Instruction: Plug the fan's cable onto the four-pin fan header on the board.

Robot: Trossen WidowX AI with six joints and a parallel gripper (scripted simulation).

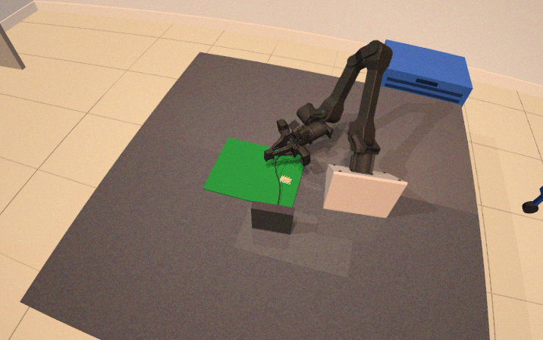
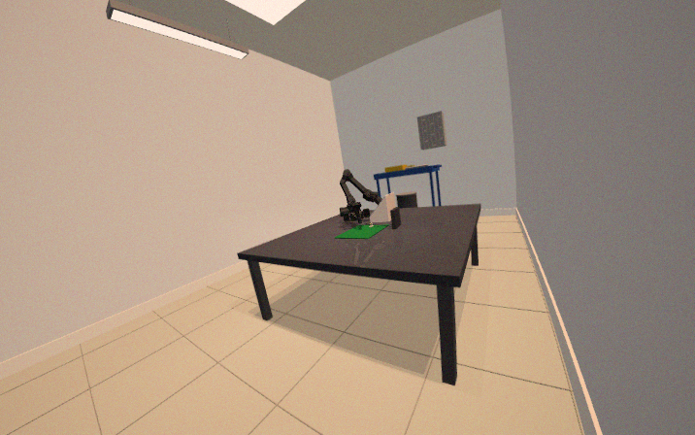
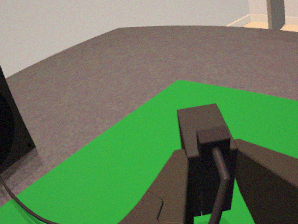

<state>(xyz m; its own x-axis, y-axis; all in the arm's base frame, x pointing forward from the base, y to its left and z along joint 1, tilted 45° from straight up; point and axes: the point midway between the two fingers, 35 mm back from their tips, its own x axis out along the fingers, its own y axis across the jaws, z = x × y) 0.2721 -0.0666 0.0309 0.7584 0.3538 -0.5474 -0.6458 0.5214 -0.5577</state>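
My gripper tip is 40 mm short of the green board, 30 mm to the right of it and 90 mm above it. From my gripper tip the other things lie so: black plug 10 mm below; dark grey fan block 60 mm behind, 220 mm to the left, 20 mm below.
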